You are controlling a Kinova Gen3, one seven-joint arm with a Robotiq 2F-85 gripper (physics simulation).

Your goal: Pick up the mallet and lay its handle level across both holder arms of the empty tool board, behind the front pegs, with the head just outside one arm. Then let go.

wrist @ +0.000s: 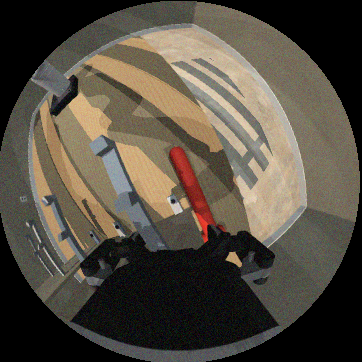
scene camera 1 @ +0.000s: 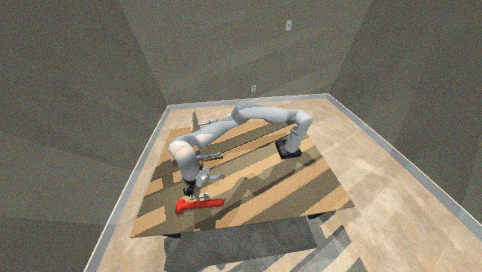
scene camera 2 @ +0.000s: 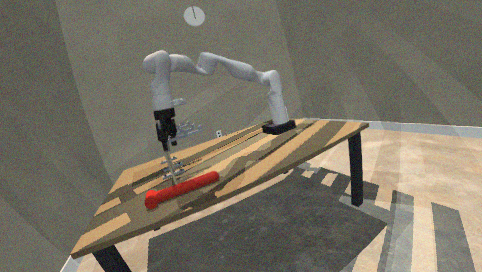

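Where they show: gripper, between the fingertips: (wrist: 175, 233) (scene camera 2: 171, 148); arm's base, origin of its link: (wrist: 63, 88) (scene camera 1: 290, 148) (scene camera 2: 280, 122).
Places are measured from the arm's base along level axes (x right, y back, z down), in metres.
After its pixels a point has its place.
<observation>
The red mallet (scene camera 1: 206, 204) @(x -0.298, y -0.653, z 0.013 m) (scene camera 2: 185, 188) @(x -0.307, y -0.686, z 0.026 m) (wrist: 192, 186) @(x -0.290, y -0.656, z 0.010 m) lies flat along the table's front edge, its head at the left end in both scene views. In the wrist view the right finger partly hides the head. My gripper (scene camera 1: 189, 192) (scene camera 2: 168, 146) @(x -0.231, y -0.682, z -0.111 m) (wrist: 175, 233) @(x -0.231, y -0.682, z -0.111 m) is open and empty, pointing down above the table, higher than the mallet and near its head end. The near tool board (scene camera 2: 172, 164) @(x 0.054, y -0.692, z 0.022 m) shows edge-on as a thin pale strip. Its near grey holder arm (scene camera 1: 215, 177) @(x -0.217, y -0.571, z -0.143 m) (wrist: 116, 172) @(x -0.215, y -0.580, z -0.143 m) bears nothing in the part that shows; another arm (scene camera 1: 211, 156) @(x -0.072, y -0.592, z -0.141 m) (wrist: 57, 215) @(x -0.069, y -0.575, z -0.143 m) stands farther back.
A second upright board (scene camera 1: 195, 119) @(x 0.232, y -0.697, z -0.212 m) with a holder arm (scene camera 1: 207, 122) @(x 0.255, y -0.621, z -0.152 m) stands at the far left of the table (scene camera 1: 280, 200) @(x -0.342, y -0.209, z 0.049 m) (scene camera 2: 345, 131) @(x -0.418, y 0.067, z 0.049 m). A small pale bracket (wrist: 175, 204) @(x -0.232, y -0.681, z 0.037 m) is between the near holder arm and the mallet. The robot base (scene camera 1: 288, 149) @(x -0.027, y -0.037, z -0.025 m) (scene camera 2: 279, 127) @(x -0.055, y -0.059, z 0.010 m) is at the far right.
</observation>
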